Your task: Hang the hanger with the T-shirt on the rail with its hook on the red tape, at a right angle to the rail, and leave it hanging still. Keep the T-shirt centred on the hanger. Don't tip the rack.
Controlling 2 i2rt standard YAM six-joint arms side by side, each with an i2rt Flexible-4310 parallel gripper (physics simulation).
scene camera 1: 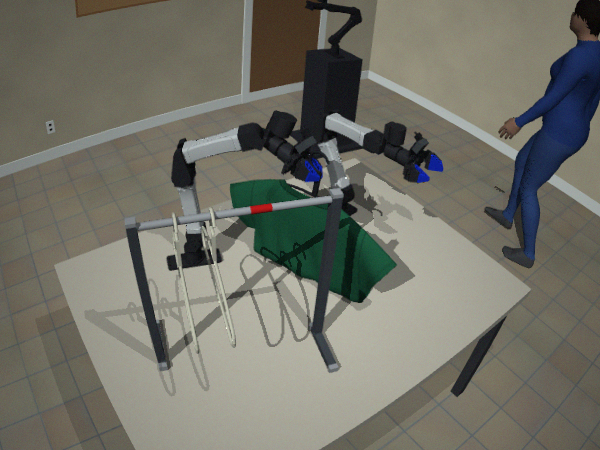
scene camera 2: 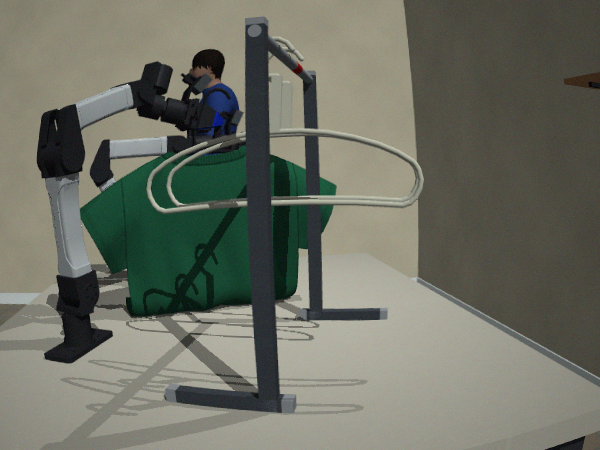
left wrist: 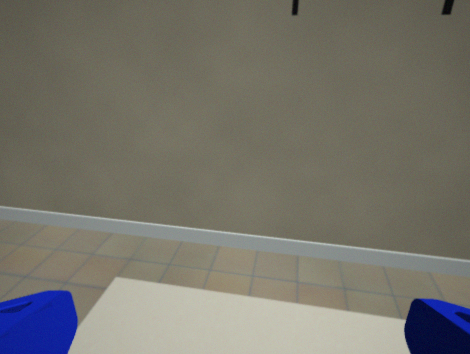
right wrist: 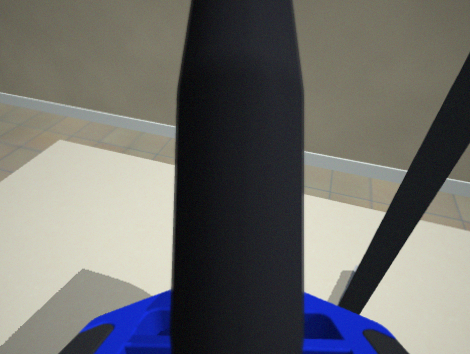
Path:
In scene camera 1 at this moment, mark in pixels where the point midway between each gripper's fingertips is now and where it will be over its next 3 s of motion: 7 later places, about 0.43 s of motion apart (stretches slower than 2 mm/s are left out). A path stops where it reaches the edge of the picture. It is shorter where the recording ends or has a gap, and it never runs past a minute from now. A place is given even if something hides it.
My left gripper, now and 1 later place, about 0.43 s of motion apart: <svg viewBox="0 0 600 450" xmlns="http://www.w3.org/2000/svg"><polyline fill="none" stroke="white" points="436,174 451,184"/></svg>
My right gripper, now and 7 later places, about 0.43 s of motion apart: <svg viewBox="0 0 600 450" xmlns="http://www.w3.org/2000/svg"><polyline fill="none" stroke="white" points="320,178 331,177 324,148 323,153 324,153 333,162 332,159 314,139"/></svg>

